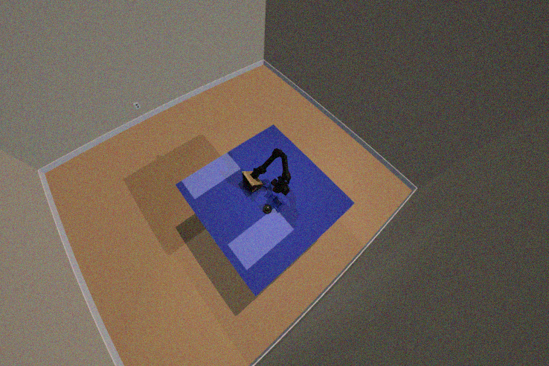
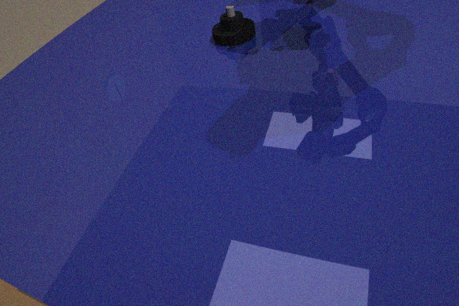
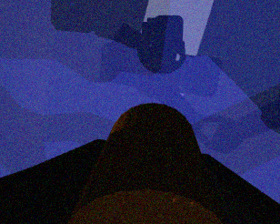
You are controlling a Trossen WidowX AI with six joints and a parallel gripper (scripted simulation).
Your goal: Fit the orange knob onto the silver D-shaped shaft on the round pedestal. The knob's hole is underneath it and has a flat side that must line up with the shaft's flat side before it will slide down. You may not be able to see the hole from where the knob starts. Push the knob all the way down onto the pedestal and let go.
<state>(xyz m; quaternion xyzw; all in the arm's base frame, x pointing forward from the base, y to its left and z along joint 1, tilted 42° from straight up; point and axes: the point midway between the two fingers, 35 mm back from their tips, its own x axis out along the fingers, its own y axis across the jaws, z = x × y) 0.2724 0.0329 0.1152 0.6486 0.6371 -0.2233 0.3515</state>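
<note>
The round pedestal is 180 mm to the right of my gripper tip, 60 mm below it and 60 mm ahead of it. From my gripper tip the other things lie so: orange knob 30 mm above.
</note>
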